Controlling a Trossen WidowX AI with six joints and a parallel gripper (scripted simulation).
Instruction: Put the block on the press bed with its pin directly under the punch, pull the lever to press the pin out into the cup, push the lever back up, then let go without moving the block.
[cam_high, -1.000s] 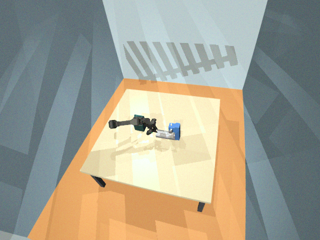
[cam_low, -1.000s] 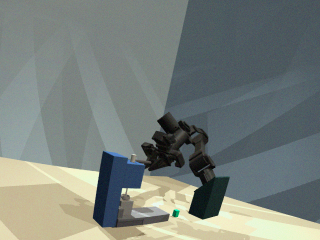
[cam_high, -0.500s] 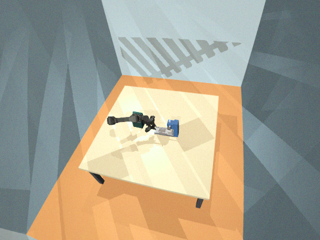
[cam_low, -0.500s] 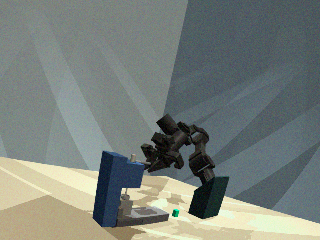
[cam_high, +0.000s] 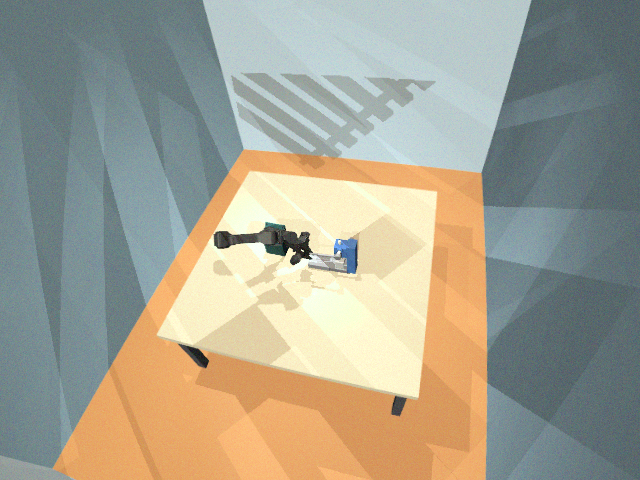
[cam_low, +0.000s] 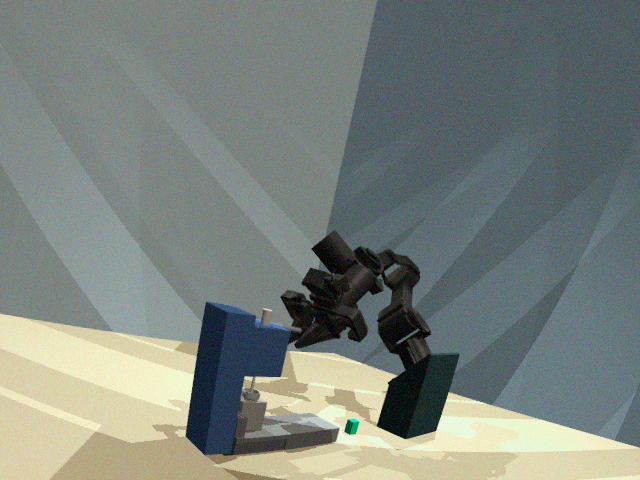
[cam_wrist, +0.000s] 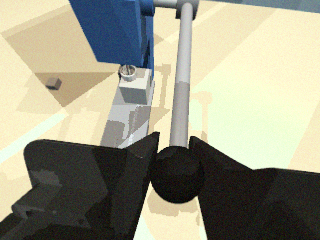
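My gripper tip is now 50 mm short of the grey lever, 30 mm below it and 20 mm to the right of it. Also, from my gripper tip: thin punch rod: 120 mm ahead, 80 mm to the left, 20 mm below; small grey piece: 280 mm to the left, 150 mm below, 120 mm ahead; small green cube: 140 mm below, 120 mm behind, 80 mm to the left.
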